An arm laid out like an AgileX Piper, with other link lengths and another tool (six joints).
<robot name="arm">
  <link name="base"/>
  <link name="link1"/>
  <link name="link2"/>
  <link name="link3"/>
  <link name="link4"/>
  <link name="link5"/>
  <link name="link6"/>
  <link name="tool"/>
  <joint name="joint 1" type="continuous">
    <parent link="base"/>
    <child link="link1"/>
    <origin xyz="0 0 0.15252" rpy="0 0 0"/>
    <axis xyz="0 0 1"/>
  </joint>
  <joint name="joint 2" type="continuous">
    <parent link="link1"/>
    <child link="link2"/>
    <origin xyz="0 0 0" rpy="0 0 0"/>
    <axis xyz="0 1 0"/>
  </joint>
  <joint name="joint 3" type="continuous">
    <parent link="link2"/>
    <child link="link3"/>
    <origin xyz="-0.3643 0 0.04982" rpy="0 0 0"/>
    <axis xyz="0 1 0"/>
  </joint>
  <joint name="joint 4" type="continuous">
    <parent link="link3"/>
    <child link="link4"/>
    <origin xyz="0.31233 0 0.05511" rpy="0 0 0"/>
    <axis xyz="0.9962 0 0.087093"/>
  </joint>
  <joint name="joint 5" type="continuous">
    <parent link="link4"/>
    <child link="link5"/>
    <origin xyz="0 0 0" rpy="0 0 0"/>
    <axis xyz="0 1 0"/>
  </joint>
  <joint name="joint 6" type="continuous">
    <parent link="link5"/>
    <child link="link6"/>
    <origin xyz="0.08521 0 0.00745" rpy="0 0 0"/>
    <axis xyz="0.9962 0 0.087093"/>
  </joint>
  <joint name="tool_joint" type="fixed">
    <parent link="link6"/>
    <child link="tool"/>
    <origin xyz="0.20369 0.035 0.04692" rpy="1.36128 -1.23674 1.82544"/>
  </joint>
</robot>
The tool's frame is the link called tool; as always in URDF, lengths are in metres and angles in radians. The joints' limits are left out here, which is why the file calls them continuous.
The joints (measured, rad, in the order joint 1, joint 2, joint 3, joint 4, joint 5, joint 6), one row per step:
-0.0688, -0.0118, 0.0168, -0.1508, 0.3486, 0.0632
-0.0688, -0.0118, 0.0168, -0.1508, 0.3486, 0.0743
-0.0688, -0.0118, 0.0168, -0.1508, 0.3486, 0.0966
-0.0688, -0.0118, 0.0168, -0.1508, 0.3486, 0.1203
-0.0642, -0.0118, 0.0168, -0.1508, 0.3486, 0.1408
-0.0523, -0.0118, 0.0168, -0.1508, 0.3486, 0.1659
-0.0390, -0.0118, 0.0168, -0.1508, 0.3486, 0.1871
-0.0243, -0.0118, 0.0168, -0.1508, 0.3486, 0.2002
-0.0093, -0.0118, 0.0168, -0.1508, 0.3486, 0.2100
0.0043, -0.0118, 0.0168, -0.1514, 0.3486, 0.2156
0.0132, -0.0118, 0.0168, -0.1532, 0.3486, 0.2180
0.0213, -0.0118, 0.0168, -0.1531, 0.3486, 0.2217
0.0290, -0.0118, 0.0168, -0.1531, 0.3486, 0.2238
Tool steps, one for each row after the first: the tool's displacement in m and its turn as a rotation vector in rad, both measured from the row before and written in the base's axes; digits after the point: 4 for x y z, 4 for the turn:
0.0001, -0.0003, 0.0004, 0.0106, -0.0013, -0.0029
0.0001, -0.0006, 0.0008, 0.0214, -0.0026, -0.0058
0.0001, -0.0007, 0.0008, 0.0227, -0.0028, -0.0061
0.0001, 0.0005, 0.0007, 0.0197, -0.0024, -0.0007
0.0001, 0.0021, 0.0009, 0.0241, -0.0027, 0.0054
0.0000, 0.0025, 0.0007, 0.0204, -0.0020, 0.0078
-0.0001, 0.0031, 0.0004, 0.0126, -0.0011, 0.0113
-0.0001, 0.0033, 0.0003, 0.0094, -0.0007, 0.0125
-0.0002, 0.0030, 0.0002, 0.0048, -0.0003, 0.0121
-0.0002, 0.0019, 0.0000, 0.0005, -0.0001, 0.0081
-0.0001, 0.0018, 0.0001, 0.0037, -0.0001, 0.0071
-0.0002, 0.0018, 0.0001, 0.0020, -0.0001, 0.0072

